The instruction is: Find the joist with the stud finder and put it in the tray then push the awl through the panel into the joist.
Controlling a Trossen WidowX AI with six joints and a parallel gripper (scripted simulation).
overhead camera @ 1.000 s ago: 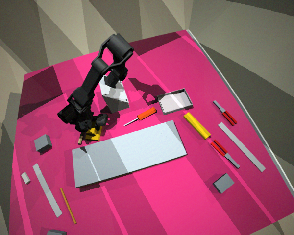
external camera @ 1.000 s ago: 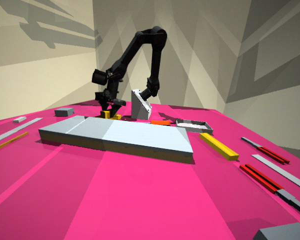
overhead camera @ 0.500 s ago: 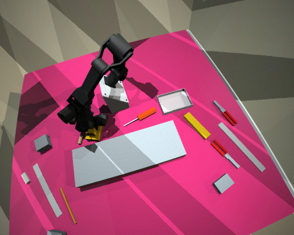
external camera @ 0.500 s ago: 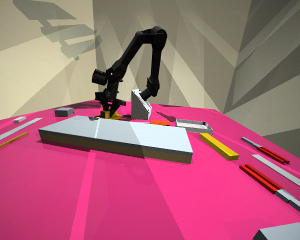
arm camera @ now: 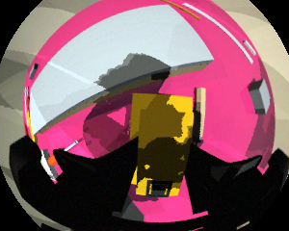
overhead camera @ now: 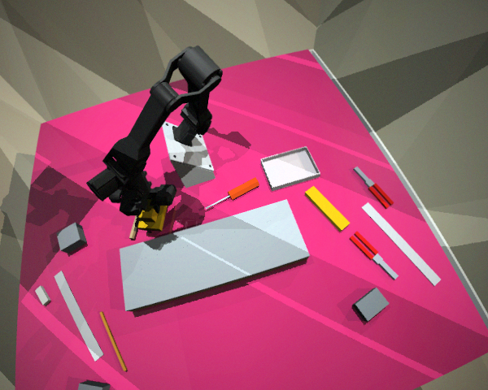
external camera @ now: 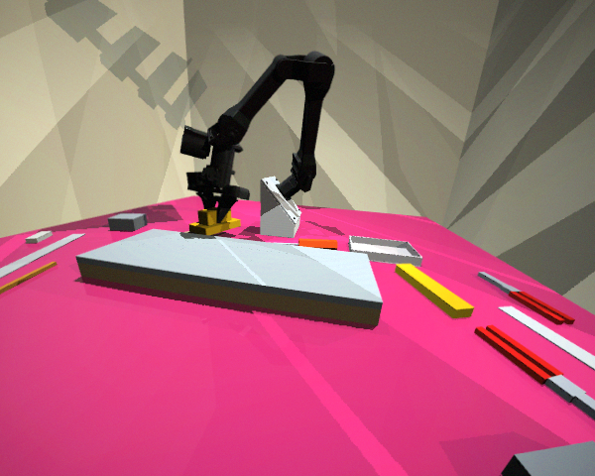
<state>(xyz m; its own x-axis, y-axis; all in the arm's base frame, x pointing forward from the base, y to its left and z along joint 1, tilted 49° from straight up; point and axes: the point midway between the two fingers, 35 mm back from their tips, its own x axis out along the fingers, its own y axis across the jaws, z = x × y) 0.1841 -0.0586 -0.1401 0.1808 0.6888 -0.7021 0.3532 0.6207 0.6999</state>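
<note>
Now: the awl 2 cm behind my gripper tip, 6 cm to the right of it and 4 cm below it. Also, from my gripper tip: pencil (33 cm ahead, 18 cm to the right, 5 cm below); yellow stud finder (2 cm behind, 1 cm to the left, 2 cm above); white eraser (15 cm ahead, 40 cm to the right, 5 cm below).
</note>
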